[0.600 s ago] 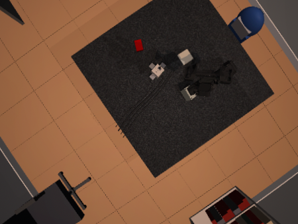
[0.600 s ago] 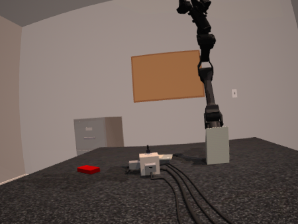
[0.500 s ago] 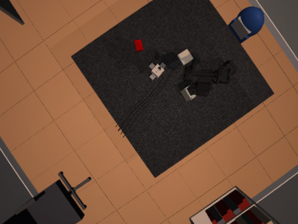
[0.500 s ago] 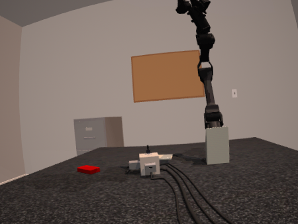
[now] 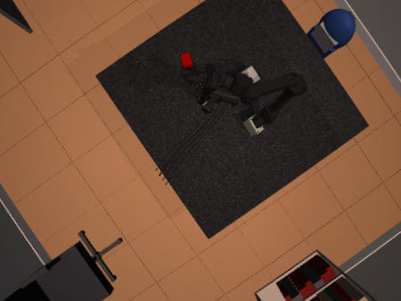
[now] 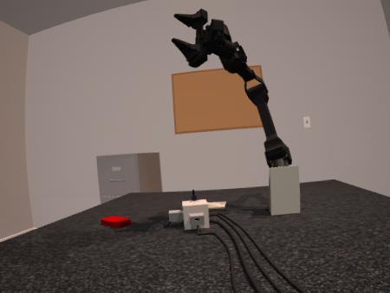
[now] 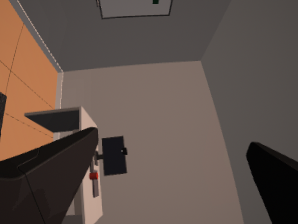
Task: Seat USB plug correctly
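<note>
My gripper tip is now 4 cm short of the small dark USB plug, 18 cm to the left of it and 49 cm above it. Also, from my gripper tip: metal-framed socket 3 cm ahead, 17 cm to the right, 51 cm below; white flat pad 4 cm ahead, 44 cm to the right, 58 cm below; red block 31 cm ahead, 12 cm to the right, 57 cm below.
</note>
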